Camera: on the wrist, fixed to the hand. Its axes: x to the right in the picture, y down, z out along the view.
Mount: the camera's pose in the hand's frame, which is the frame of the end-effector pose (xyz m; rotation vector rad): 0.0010 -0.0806 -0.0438 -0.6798 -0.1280 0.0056
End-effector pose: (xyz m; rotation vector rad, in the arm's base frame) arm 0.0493 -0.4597 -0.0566 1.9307 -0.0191 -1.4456
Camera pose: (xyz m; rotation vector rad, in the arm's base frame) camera 0.0553 -0.3770 -0.0959 1.2813 0.3618 -1.3411
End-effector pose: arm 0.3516 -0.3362 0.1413 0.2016 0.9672 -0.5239
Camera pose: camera 0.2790 -0.3886 0.1212 -0.4342 0.9679 -0.1777
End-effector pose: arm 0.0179 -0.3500 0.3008 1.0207 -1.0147 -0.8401
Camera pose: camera 0.0521 -0.3640 0.2168 0.3876 -0.7479 -1.1505
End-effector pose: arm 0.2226 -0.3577 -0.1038 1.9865 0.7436 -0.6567
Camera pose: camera 0.1725 -0.2850 -0.1288 1.3121 0.7569 -0.4410
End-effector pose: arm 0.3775 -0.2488 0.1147 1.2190 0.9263 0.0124
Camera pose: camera 0.3148 -0.2452 0.0479 0.5824 0.7185 0.2334
